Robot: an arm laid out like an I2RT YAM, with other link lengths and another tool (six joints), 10 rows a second.
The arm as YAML. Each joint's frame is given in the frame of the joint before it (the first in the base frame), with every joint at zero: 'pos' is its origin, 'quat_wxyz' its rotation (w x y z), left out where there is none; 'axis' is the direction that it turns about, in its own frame. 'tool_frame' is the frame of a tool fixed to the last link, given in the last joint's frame.
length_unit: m
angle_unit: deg
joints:
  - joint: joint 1
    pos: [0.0, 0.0, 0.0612]
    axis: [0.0, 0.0, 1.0]
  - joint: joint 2
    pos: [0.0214, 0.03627, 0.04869]
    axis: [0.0, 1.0, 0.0]
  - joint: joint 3
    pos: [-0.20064, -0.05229, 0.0]
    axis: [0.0, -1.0, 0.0]
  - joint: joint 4
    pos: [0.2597, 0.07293, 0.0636]
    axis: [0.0, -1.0, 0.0]
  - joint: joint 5
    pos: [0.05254, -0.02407, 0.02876]
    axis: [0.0, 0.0, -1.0]
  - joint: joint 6
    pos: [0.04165, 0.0, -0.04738]
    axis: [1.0, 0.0, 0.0]
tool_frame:
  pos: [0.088, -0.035, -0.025]
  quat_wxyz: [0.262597, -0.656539, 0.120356, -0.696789]
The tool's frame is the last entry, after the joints.
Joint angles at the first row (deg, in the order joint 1, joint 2, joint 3, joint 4, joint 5, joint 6):
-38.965 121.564 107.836 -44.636 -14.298 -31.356
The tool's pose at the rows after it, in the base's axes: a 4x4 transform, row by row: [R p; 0 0 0 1], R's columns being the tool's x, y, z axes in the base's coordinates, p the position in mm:
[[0.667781 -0.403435 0.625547 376.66], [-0.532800 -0.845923 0.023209 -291.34], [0.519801 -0.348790 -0.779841 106.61], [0 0 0 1]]
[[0.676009 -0.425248 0.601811 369.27], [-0.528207 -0.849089 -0.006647 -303.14], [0.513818 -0.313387 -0.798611 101.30], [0 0 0 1]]
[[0.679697 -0.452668 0.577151 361.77], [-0.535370 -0.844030 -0.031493 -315.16], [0.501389 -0.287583 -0.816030 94.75], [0 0 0 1]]
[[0.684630 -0.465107 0.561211 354.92], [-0.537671 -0.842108 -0.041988 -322.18], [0.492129 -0.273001 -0.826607 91.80], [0 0 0 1]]
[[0.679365 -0.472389 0.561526 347.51], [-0.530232 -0.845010 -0.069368 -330.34], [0.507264 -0.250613 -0.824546 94.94], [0 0 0 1]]
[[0.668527 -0.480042 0.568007 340.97], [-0.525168 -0.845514 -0.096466 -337.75], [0.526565 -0.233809 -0.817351 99.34], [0 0 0 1]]
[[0.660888 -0.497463 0.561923 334.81], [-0.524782 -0.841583 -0.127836 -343.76], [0.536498 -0.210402 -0.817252 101.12], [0 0 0 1]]
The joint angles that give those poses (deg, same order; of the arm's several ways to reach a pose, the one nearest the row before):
-40.113 122.381 108.495 -45.084 -12.888 -32.939
-41.249 123.364 108.713 -44.935 -11.082 -34.438
-42.481 124.918 109.601 -45.141 -9.530 -35.332
-43.468 125.329 109.628 -45.437 -8.873 -36.289
-44.611 124.194 108.273 -44.259 -8.244 -37.378
-45.696 122.930 106.959 -42.924 -7.903 -38.070
-46.378 122.183 105.914 -41.820 -6.664 -38.329

